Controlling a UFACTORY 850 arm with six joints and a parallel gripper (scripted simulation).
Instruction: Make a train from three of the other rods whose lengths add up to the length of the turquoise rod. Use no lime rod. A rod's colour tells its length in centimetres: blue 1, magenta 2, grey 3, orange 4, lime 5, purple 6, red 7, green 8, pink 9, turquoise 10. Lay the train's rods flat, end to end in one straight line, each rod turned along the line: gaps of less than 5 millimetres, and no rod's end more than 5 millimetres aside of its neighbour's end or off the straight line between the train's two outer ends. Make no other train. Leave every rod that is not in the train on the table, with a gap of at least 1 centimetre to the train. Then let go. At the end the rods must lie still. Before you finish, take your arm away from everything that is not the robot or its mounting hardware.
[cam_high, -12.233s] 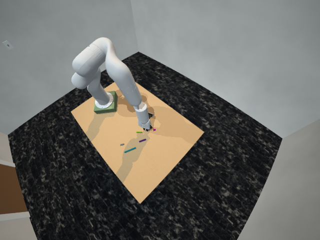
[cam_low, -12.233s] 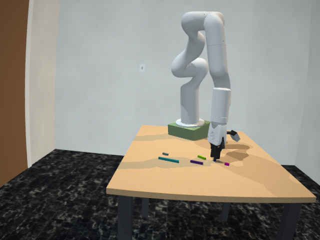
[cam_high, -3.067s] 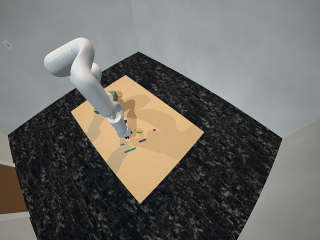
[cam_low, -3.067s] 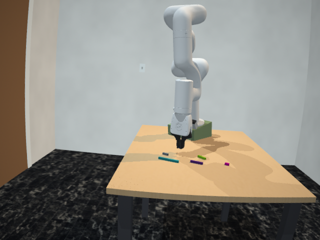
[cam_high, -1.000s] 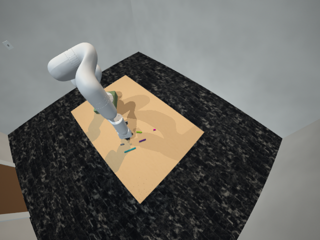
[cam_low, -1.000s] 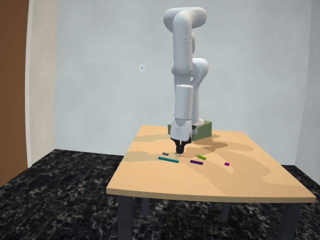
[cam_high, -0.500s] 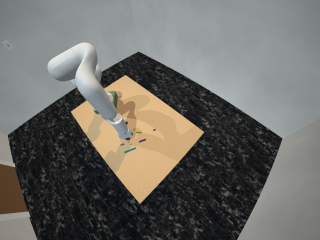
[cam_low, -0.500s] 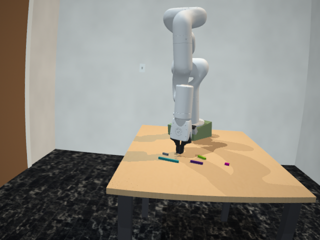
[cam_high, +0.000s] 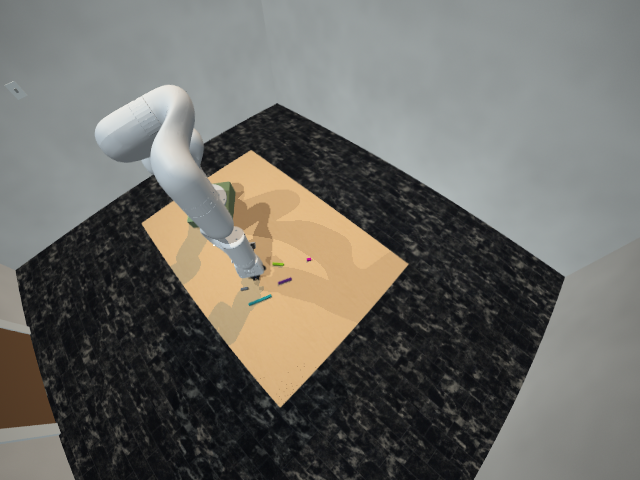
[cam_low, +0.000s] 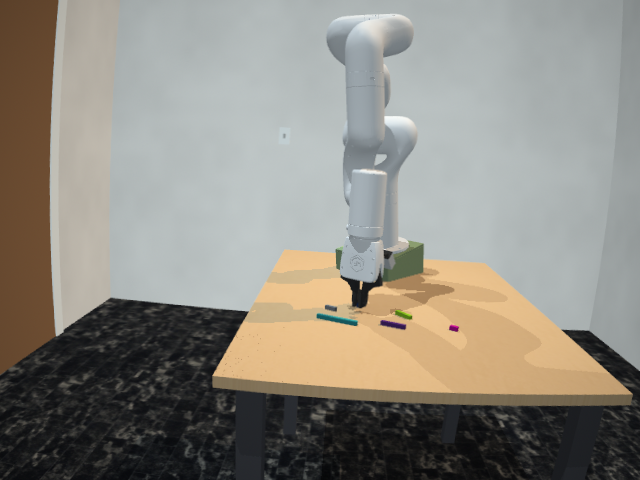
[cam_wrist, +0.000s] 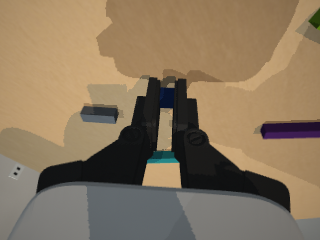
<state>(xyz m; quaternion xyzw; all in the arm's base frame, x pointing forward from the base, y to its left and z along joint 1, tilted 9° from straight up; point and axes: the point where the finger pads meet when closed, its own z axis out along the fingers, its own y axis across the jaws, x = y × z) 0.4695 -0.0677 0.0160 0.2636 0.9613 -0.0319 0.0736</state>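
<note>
Now: the grey rod 7 cm to the right of my hand and 3 cm below it. The rest, counted from my hand: turquoise rod: 9 cm ahead, 5 cm to the right, 3 cm below; lime rod: 2 cm ahead, 11 cm to the left, 3 cm below; blue rod: 2 cm below.
</note>
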